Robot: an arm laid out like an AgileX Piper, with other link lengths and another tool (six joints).
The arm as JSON. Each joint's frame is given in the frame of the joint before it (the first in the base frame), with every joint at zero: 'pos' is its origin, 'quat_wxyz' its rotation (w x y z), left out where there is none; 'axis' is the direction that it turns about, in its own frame. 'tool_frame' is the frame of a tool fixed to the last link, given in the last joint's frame.
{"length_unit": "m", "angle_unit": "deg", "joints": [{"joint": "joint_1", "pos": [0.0, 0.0, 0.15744], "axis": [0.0, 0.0, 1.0]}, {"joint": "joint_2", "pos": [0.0, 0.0, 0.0], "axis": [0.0, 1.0, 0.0]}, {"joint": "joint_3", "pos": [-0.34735, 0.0, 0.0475], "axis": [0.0, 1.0, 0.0]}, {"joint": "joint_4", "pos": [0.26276, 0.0, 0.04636], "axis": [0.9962, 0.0, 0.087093]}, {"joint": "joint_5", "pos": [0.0, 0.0, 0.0], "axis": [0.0, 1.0, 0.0]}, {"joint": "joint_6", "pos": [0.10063, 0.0, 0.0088], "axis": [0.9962, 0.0, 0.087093]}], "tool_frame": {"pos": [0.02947, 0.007, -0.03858], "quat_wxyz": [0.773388, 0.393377, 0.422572, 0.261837]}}
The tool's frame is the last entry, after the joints.
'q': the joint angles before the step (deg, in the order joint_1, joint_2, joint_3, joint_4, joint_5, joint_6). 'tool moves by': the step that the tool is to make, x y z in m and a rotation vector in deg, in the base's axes. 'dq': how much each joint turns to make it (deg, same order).
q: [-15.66 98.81 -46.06 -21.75 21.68 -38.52]
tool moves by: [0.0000 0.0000 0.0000 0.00 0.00 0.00]
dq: [0.00 0.00 0.00 0.00 0.00 0.00]
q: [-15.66 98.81 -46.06 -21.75 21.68 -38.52]
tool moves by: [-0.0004 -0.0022 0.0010 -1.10 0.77 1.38]
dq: [0.00 -0.01 0.00 -1.46 0.42 -0.45]
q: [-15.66 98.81 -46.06 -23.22 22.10 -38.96]
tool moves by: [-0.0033 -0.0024 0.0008 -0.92 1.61 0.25]
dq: [-0.09 0.00 0.00 -1.50 1.50 0.39]
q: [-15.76 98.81 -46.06 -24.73 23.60 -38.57]
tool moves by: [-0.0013 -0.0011 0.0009 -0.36 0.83 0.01]
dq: [-0.04 0.00 -0.17 -0.39 0.95 -0.03]
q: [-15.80 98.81 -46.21 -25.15 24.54 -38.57]
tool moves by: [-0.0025 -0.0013 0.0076 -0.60 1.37 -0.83]
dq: [0.05 -0.68 -0.99 0.05 3.11 -0.06]
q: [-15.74 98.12 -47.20 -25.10 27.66 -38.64]
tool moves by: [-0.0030 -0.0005 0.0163 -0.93 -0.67 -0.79]
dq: [0.08 -2.28 -1.00 0.08 2.63 0.01]
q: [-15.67 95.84 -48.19 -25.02 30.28 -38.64]
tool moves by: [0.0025 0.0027 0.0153 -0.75 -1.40 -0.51]
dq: [0.81 -1.66 -1.60 -0.04 2.07 0.75]
